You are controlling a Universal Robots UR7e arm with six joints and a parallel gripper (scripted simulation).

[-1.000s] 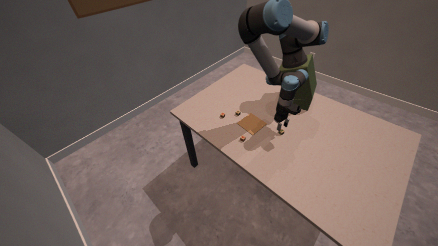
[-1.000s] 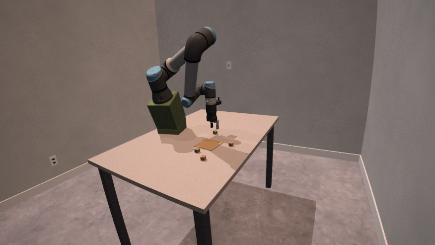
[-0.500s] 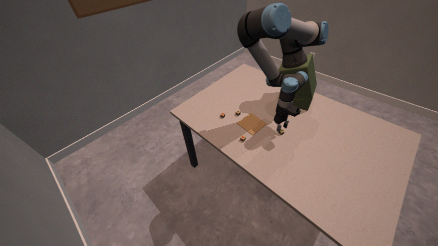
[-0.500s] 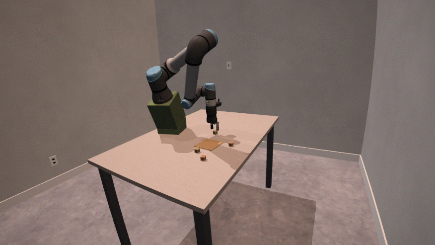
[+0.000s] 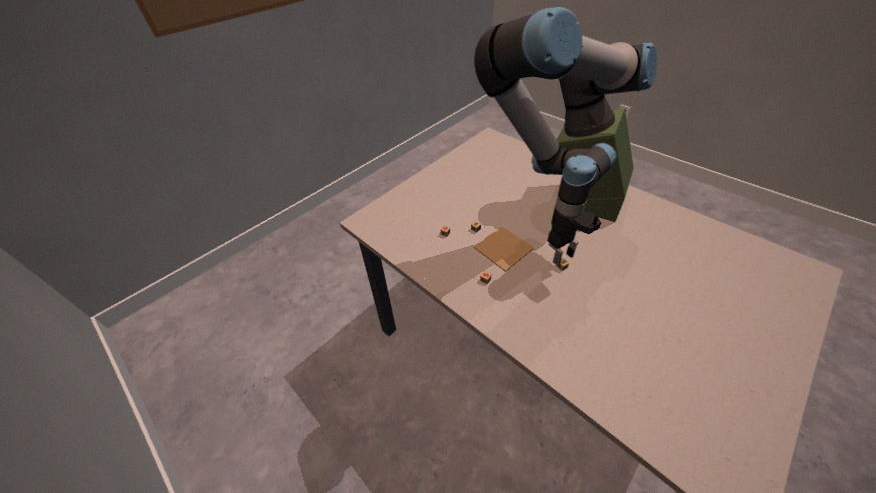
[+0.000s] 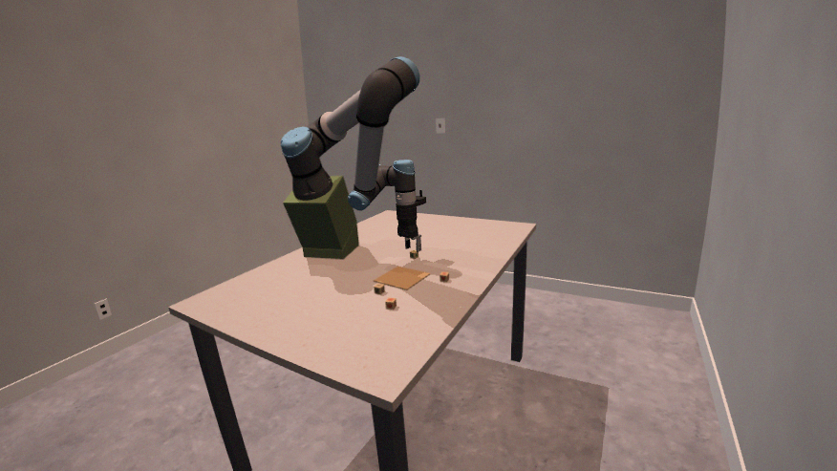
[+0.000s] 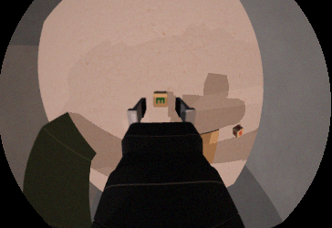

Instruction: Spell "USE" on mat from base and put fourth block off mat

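Right now my hand is 17 cm to the left of the mat, 8 cm short of it and 5 cm above it.
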